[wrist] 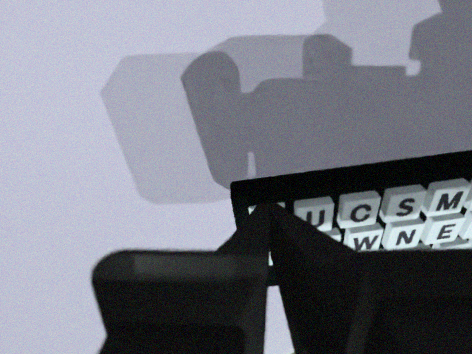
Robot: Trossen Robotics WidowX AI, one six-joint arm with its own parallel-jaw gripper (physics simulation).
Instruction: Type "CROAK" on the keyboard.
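Places are measured from the arm's base along level axes (x back, y up, z left), in centimetres.
Where they show: gripper, fingertip midpoint: point(267, 213).
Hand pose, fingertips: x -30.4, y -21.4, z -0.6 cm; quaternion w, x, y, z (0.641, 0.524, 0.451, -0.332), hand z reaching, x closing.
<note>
After its pixels a point has its place.
A black keyboard point(350, 172) @(x -30.6, y -22.1, z -4.7 cm) with pale keys shows at the right in the wrist view, its far left corner near the middle. The top row shows the U key point(316, 215) @(x -29.8, y -21.0, z -2.6 cm), the C key point(360, 213) @(x -29.1, y -21.0, z -4.5 cm), the S key point(405, 206) @(x -28.6, y -21.0, z -6.4 cm) and the M key point(449, 201) @(x -28.0, y -21.0, z -8.4 cm). Below them are the W key point(365, 242) @(x -27.0, y -21.0, z -4.5 cm), the N key point(408, 235) @(x -26.5, y -21.0, z -6.6 cm) and the E key point(446, 231) @(x -25.9, y -21.0, z -8.4 cm). My gripper point(267, 213) @(x -30.4, y -21.4, z -0.6 cm) is shut and empty. Its tips are over the leftmost key of the top row and hide its letter. Whether they touch it I cannot tell. The R, O, A and K keys cannot be made out.
A pale table top point(60, 175) @(x -35.4, y -22.6, z 7.6 cm) lies around the keyboard. Dark shadows of the arm and gripper fall on it beyond the keyboard's far edge. My fingers cover the lower part of the view and hide much of the keyboard.
</note>
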